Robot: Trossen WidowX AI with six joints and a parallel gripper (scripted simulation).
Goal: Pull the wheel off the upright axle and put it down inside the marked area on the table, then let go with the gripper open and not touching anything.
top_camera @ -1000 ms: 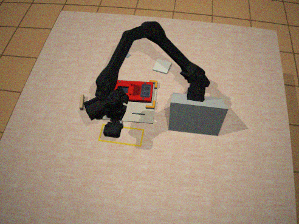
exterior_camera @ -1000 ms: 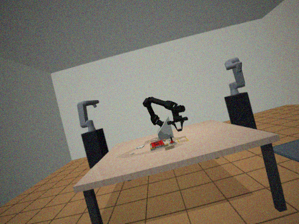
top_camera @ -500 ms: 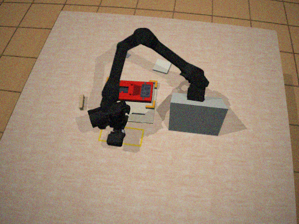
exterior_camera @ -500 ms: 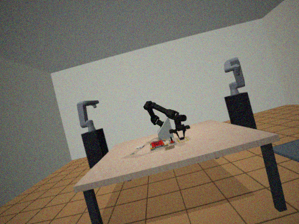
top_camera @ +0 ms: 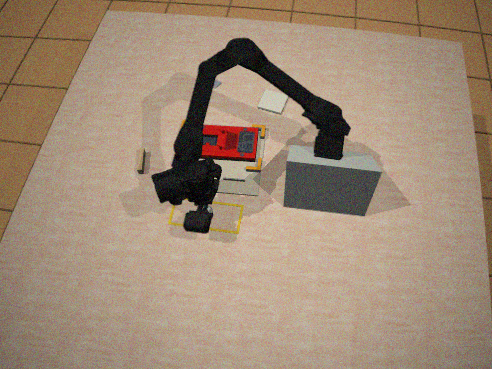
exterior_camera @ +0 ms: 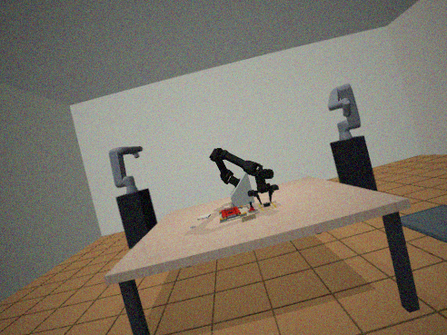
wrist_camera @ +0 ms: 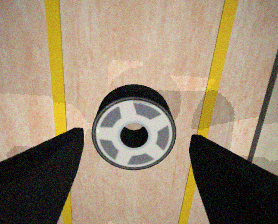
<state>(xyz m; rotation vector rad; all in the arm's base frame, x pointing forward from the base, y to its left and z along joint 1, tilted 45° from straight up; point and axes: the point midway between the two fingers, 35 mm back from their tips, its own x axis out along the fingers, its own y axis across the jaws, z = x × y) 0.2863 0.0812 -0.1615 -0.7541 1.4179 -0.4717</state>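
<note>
Now: the wheel right at my gripper tip. Round my gripper tip: grey mount 80 mm ahead, 90 mm to the right, 20 mm above; then grey baseplate 40 mm ahead, 190 mm to the right; then wooden block 240 mm ahead, 100 mm to the right.
</note>
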